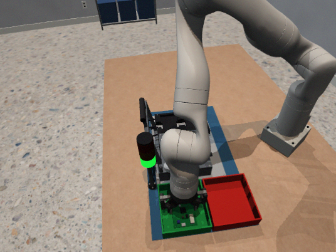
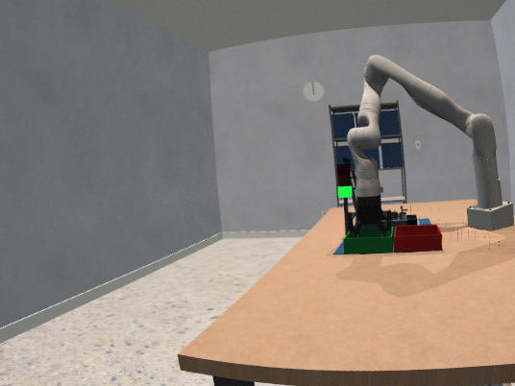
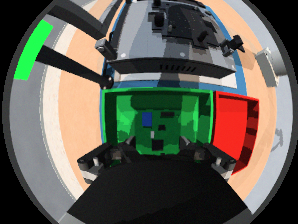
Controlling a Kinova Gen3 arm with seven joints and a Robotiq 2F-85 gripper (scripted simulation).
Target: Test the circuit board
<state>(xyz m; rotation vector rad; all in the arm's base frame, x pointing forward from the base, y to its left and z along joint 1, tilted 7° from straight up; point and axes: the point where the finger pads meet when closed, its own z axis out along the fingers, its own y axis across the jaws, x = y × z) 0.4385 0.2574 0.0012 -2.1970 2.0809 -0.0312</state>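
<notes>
My gripper is now right at the green bin. From my hand the other things lie so: red bin: 15 cm behind, 1 cm to the right; then green circuit board: 1 cm below; then tester lid: 20 cm to the right, 17 cm above, 8 cm ahead.
</notes>
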